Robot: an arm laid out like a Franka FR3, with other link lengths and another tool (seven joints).
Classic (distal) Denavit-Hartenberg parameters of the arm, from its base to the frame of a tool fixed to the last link. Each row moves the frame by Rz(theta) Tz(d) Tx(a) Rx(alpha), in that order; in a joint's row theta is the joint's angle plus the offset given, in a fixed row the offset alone. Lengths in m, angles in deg.
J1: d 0.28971  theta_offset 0  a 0  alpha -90
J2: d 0  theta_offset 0  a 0  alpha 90
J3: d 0.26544  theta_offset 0  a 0.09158  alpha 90
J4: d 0  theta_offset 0  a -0.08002  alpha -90
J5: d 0.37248  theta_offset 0  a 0  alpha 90
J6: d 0  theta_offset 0  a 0.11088  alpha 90
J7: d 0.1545  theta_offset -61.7  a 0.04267  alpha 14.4
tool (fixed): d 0.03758  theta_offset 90  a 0  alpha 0
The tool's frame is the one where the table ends.
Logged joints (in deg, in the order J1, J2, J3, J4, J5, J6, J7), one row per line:
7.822 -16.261 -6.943 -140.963 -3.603 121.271 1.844
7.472 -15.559 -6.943 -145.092 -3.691 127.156 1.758
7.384 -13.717 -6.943 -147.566 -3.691 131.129 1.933
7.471 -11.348 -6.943 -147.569 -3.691 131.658 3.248
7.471 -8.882 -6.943 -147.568 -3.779 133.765 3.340
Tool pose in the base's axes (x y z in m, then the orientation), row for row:
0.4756 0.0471 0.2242 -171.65 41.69 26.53
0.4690 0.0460 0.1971 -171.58 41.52 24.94
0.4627 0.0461 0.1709 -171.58 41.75 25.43
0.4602 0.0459 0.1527 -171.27 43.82 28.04
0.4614 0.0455 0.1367 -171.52 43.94 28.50
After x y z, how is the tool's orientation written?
As a rotation vector, in degrees.
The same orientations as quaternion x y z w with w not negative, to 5 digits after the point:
-0.96090 0.23338 0.14852 0.01203
-0.96228 0.23286 0.13987 0.01496
-0.96163 0.23399 0.14252 0.01389
-0.95680 0.24480 0.15664 0.00875
-0.95639 0.24501 0.15892 0.00578

